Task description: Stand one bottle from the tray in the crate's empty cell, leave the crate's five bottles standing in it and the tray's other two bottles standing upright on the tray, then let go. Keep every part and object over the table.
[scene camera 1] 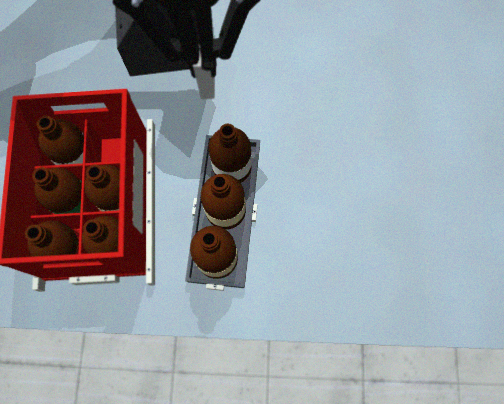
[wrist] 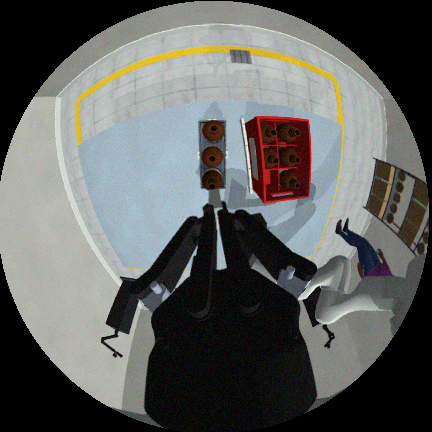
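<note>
Three brown bottles stand upright in a row on the grey tray (scene camera 1: 246, 260) (wrist: 202, 142): a far bottle (scene camera 1: 230, 150) (wrist: 212, 179), a middle bottle (scene camera 1: 223, 200) (wrist: 212, 157) and a near bottle (scene camera 1: 213, 252) (wrist: 213, 130). The red crate (scene camera 1: 135, 200) (wrist: 309, 165) stands left of the tray in the scene view and holds five upright bottles; its far cell on the tray side (scene camera 1: 111, 150) (wrist: 270, 178) is empty. My gripper (scene camera 1: 204, 84) (wrist: 214, 196) is shut with nothing between its fingers, above the table, beyond the tray's far end and apart from the bottles.
A white strip (scene camera 1: 150, 200) (wrist: 247, 155) runs along the crate's tray side, with a gap between it and the tray. Small white blocks sit at the crate's near side and around the tray. The table's near edge borders a tiled floor (scene camera 1: 220, 370). A shelf rack and a person show beyond the table in the wrist view.
</note>
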